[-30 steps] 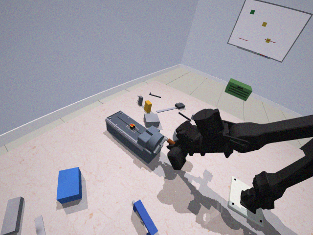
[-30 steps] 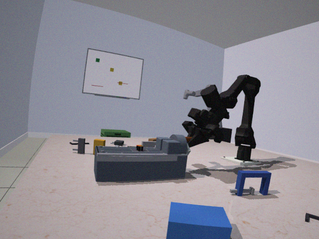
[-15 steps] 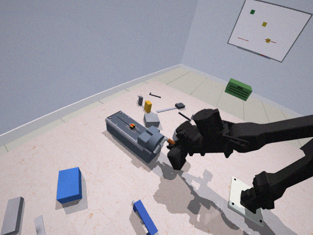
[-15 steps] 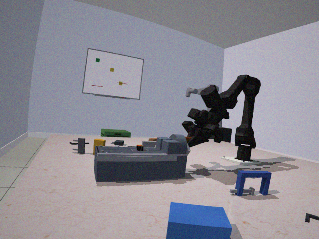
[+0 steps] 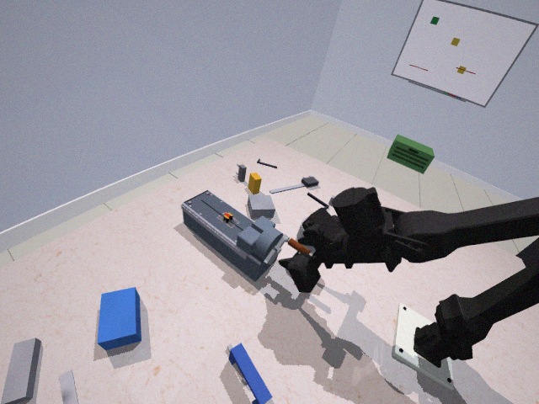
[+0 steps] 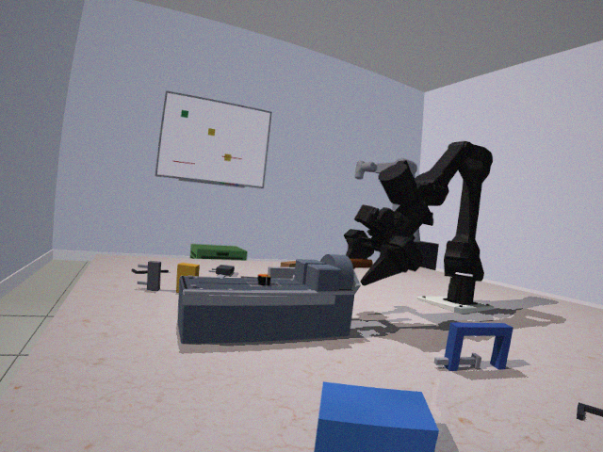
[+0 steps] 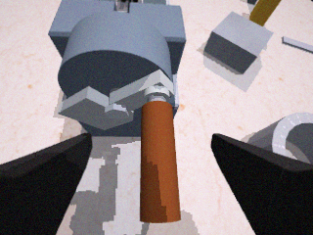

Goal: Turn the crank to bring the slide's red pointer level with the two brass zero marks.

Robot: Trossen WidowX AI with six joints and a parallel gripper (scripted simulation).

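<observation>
Right now the brown crank handle is 30 mm above my gripper tip and 20 mm behind it. From my gripper tip the other things lie so: blue bracket 230 mm to the left, 70 mm behind, 50 mm below; then red pointer 170 mm ahead, 20 mm to the left; then grey block 180 mm ahead, 140 mm to the right, 60 mm below.
</observation>
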